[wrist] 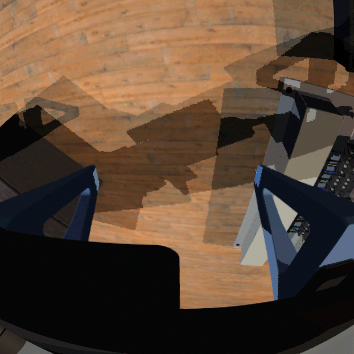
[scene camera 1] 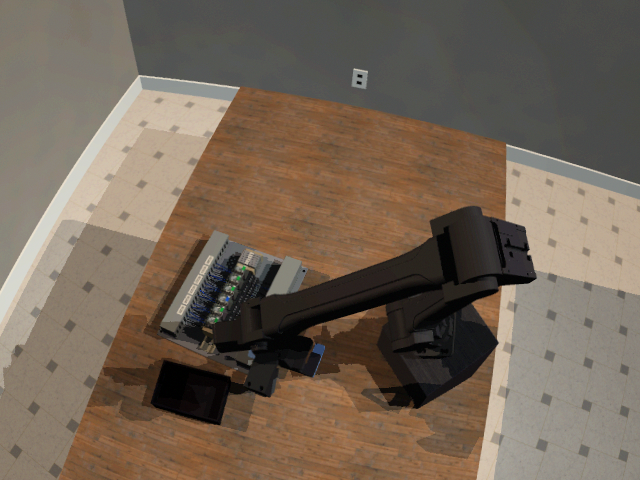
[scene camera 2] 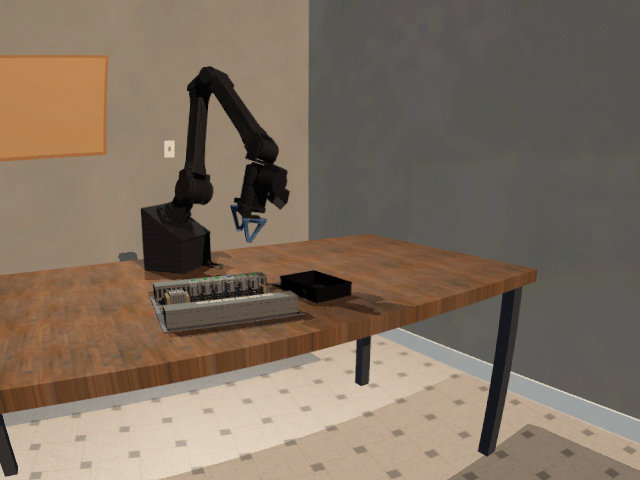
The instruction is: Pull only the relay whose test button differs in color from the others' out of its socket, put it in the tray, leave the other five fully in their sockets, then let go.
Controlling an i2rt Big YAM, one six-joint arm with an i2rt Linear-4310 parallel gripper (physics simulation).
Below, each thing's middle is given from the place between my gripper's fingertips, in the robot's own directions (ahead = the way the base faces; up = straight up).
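Scene:
Panel plate (scene camera 1: 191, 337): 13 cm below my hand, 20 cm ahead of it, 16 cm to the right of it.

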